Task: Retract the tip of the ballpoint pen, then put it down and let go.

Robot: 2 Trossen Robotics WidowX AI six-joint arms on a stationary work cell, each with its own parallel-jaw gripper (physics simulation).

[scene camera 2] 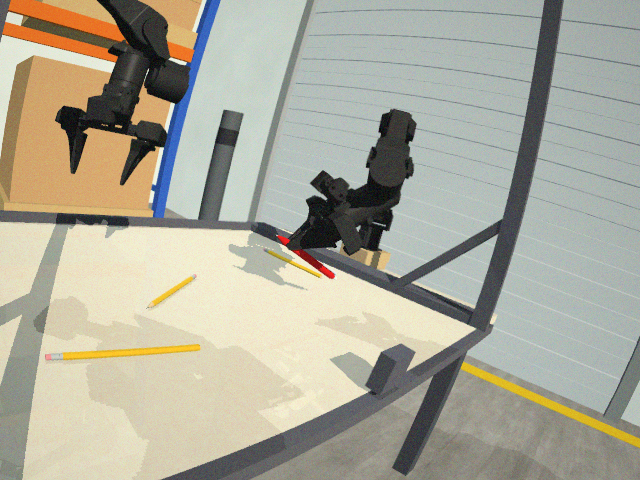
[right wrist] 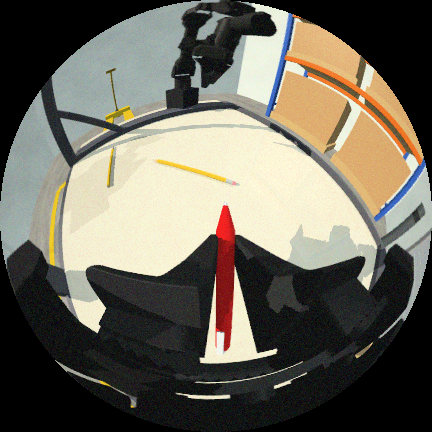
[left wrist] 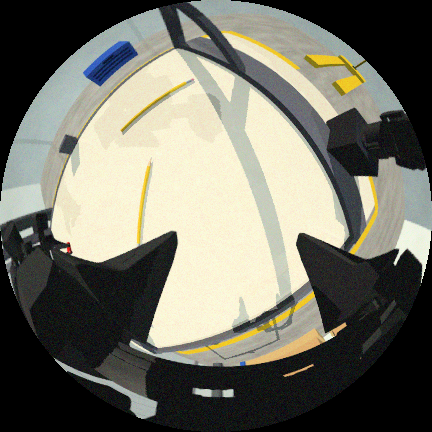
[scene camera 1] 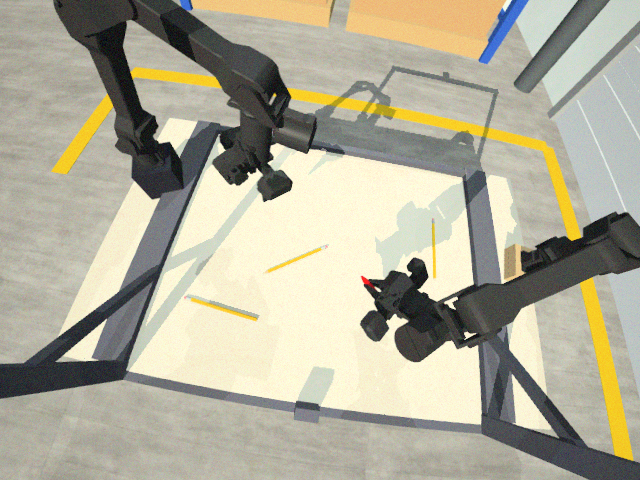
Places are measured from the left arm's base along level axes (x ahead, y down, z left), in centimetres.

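Where they show: left gripper, fingertip midpoint: (scene camera 2: 96, 179) (right wrist: 207, 85) (left wrist: 240, 238) (scene camera 1: 253, 187); right gripper, fingertip midpoint: (scene camera 2: 286, 246) (right wrist: 224, 240) (left wrist: 70, 248) (scene camera 1: 366, 283); left arm's base, origin of the base link: (right wrist: 181, 88) (left wrist: 368, 140) (scene camera 1: 151, 158); right arm's base, origin of the base link: (scene camera 2: 366, 247) (scene camera 1: 531, 264).
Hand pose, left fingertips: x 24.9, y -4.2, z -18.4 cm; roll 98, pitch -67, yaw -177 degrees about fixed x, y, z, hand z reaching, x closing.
Each offset is from my left fingertips to the top centre of the thing. "spot": to the spot under its first point.
A red ballpoint pen (scene camera 1: 366, 281) (scene camera 2: 316, 264) (left wrist: 69, 247) (right wrist: 225, 285) is held above the table. My right gripper (scene camera 2: 293, 246) (right wrist: 224, 240) is shut on its barrel, near the pointed end. In the right wrist view the pen's point faces away from the wrist, with a small pale tip showing at its end; a white part shows at the near end. In scene camera 1 most of the pen is hidden by the gripper. My left gripper (scene camera 2: 98, 178) (left wrist: 240, 238) is open and empty, high above the table at the upper left in scene camera 1.
Three yellow pencils lie on the table: one in the middle (scene camera 1: 297, 259) (scene camera 2: 172, 291), one toward the lower left (scene camera 1: 222, 308) (scene camera 2: 124, 352), one near the right side {spot: dx +45.4, dy +14.2, dz -21.4 cm} (scene camera 1: 433, 248) (scene camera 2: 293, 263). A dark frame edge (scene camera 1: 392, 417) borders the table, with a small grey block {dx +0.0, dy +9.1, dz -49.1 cm} (scene camera 1: 307, 411) (scene camera 2: 390, 369).
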